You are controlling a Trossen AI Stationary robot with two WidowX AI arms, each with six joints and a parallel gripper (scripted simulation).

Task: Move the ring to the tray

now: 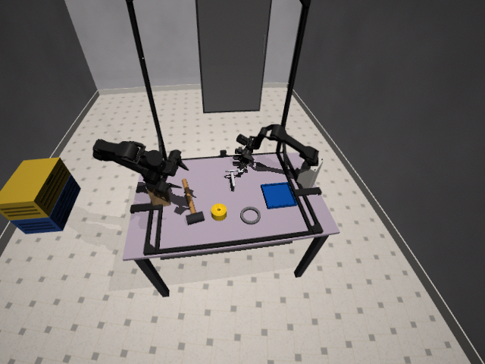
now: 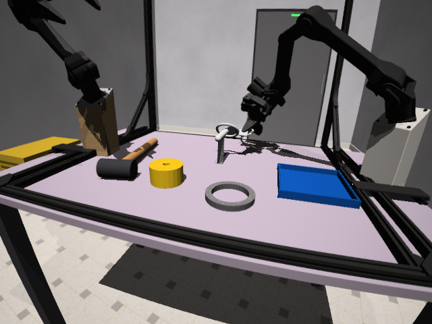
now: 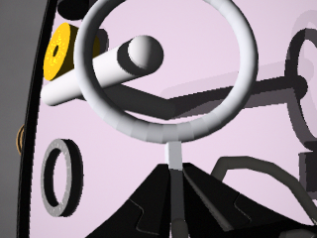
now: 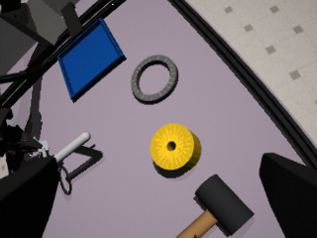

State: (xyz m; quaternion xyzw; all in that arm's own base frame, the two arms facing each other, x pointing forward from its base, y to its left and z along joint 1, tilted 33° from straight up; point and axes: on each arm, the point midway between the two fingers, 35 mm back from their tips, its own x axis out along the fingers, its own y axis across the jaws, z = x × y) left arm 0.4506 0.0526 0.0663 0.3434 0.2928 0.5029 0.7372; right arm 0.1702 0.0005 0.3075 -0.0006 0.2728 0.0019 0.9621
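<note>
My left hand is 21 cm to the right of the blue tray, 20 cm short of it and 10 cm above it. Round my left hand: yellow cylinder 29 cm ahead, 19 cm to the right, 9 cm below.
</note>
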